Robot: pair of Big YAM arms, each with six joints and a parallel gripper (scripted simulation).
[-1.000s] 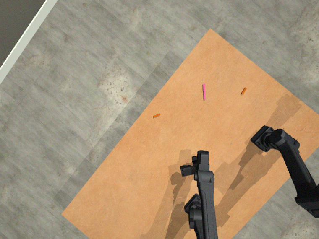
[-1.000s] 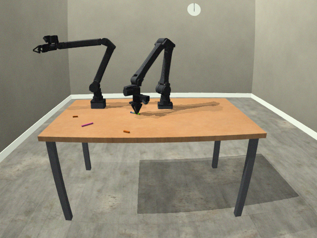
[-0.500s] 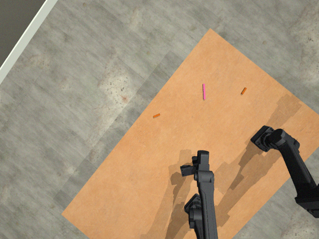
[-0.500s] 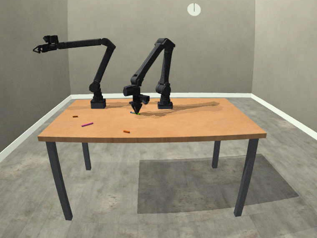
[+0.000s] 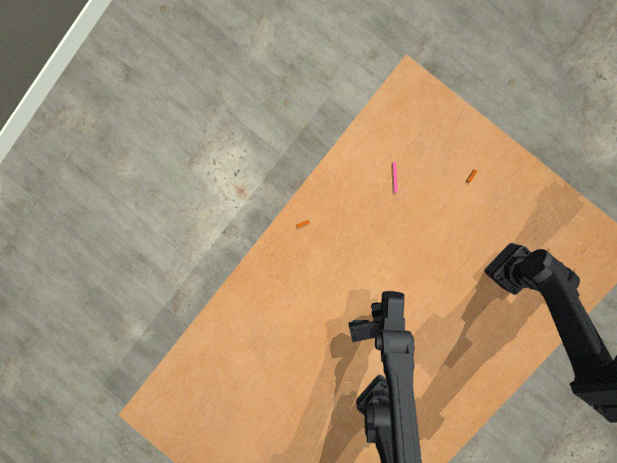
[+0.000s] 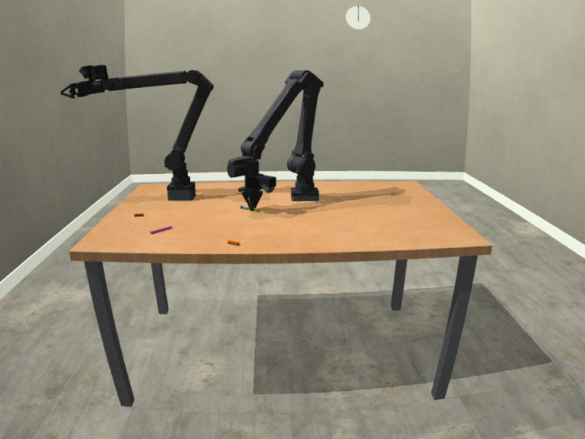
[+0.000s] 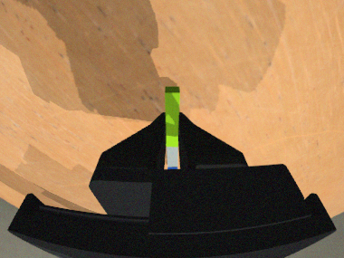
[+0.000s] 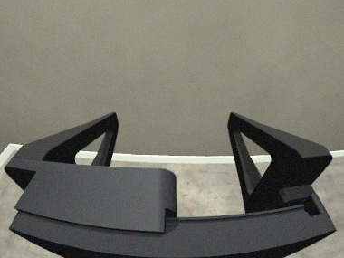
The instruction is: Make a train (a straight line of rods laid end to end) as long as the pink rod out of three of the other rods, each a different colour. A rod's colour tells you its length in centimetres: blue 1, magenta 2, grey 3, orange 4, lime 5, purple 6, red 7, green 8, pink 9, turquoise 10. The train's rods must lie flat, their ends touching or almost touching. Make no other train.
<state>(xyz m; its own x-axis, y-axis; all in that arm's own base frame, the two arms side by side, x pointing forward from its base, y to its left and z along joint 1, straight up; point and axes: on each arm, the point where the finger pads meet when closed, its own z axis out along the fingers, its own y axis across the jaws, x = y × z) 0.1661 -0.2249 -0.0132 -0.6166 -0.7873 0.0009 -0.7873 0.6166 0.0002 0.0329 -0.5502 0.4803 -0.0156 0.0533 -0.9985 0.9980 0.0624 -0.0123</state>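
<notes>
Now: left hand right at the lime rod. The rest, counted from my left hand: pink rod (32 cm to the right, 24 cm ahead, 1 cm below); then grey rod (3 cm to the right, 2 cm behind, 1 cm below); then blue rod (5 cm to the right, 3 cm behind, 1 cm below).
</notes>
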